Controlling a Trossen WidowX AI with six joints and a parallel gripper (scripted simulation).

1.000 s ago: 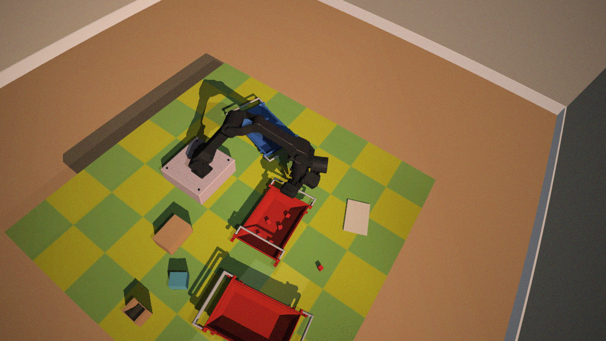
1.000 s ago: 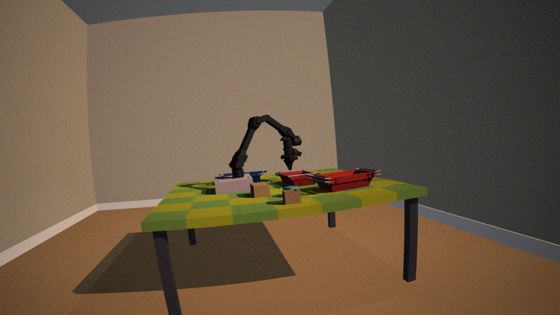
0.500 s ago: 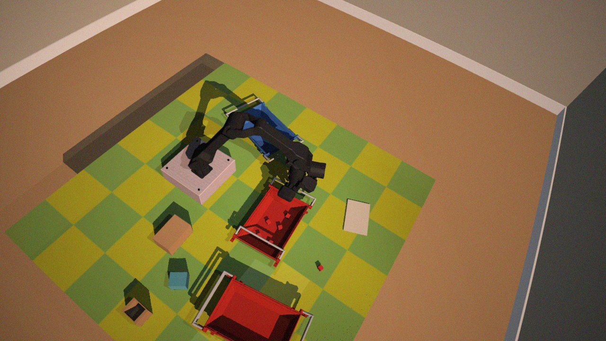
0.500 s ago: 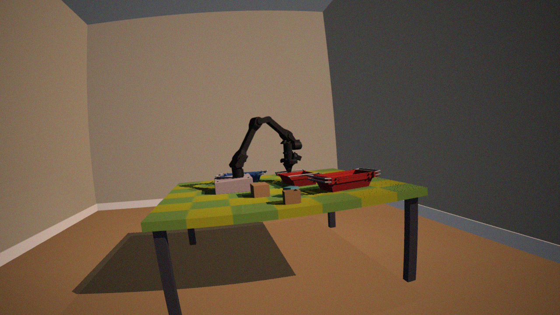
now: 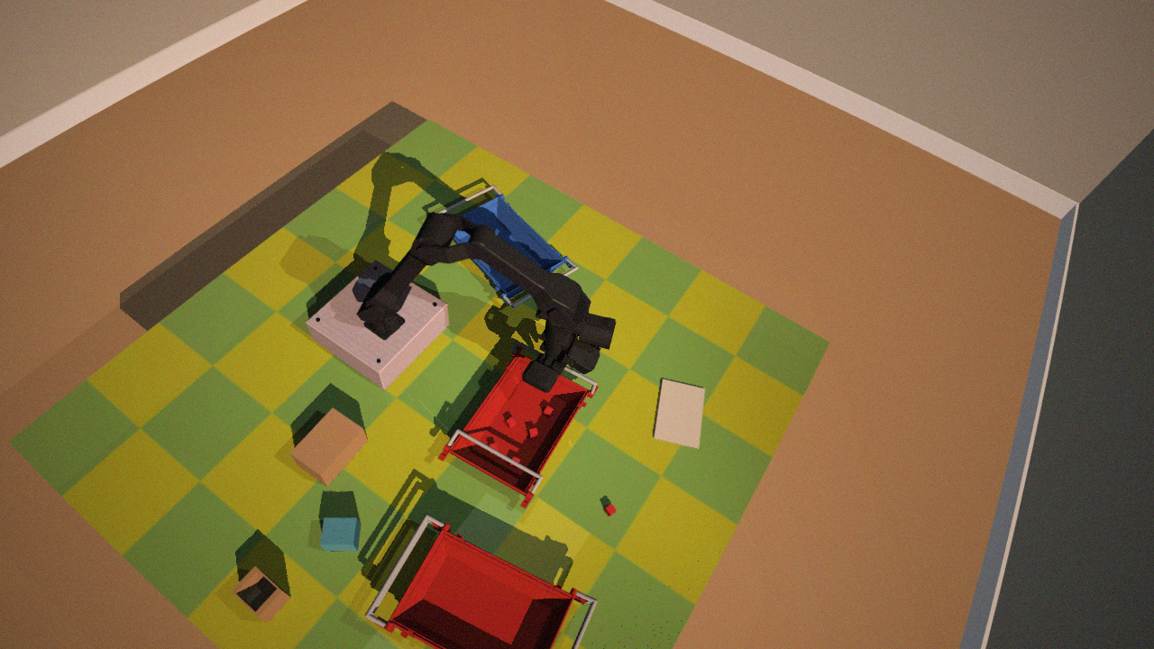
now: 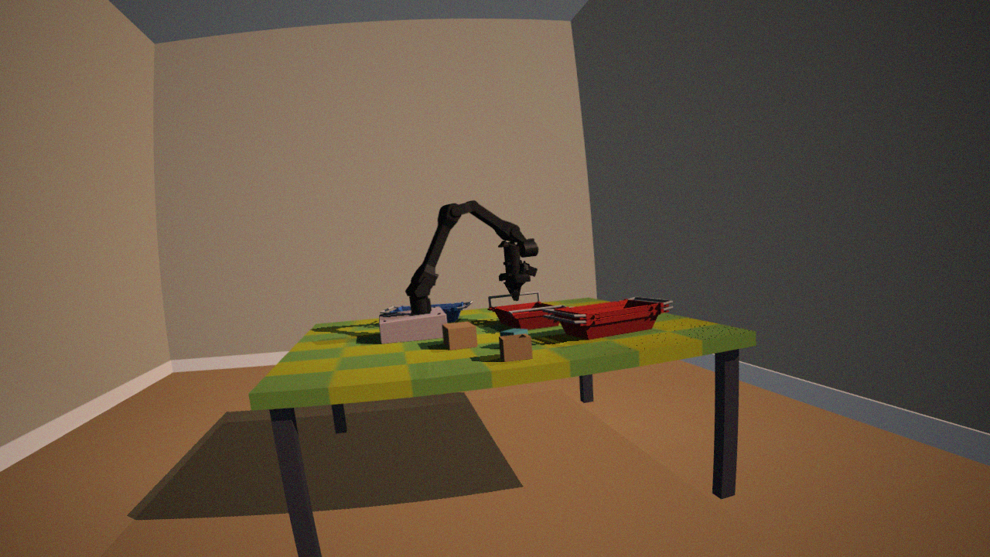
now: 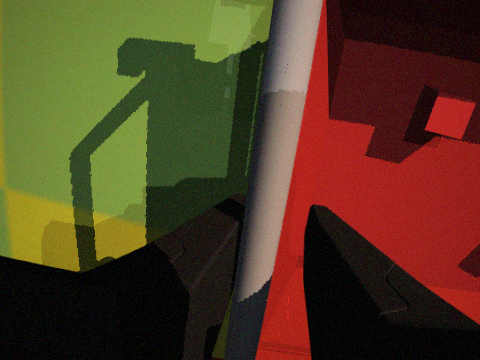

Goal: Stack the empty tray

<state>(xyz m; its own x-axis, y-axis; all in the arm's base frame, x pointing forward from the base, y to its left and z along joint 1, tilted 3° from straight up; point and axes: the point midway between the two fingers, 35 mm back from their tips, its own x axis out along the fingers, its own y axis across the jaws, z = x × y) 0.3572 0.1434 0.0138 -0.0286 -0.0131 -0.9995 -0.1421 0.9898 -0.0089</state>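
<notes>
Right now my gripper tip is 320 mm past the blue tray, 220 mm to the right of it and 30 mm above it. From my gripper tip the other things lie so: teal cube 510 mm to the right, 110 mm behind, 50 mm below; then flat plate 260 mm ahead, 130 mm to the left, 70 mm below; then small red block 260 mm ahead, 150 mm to the right, 70 mm below.
</notes>
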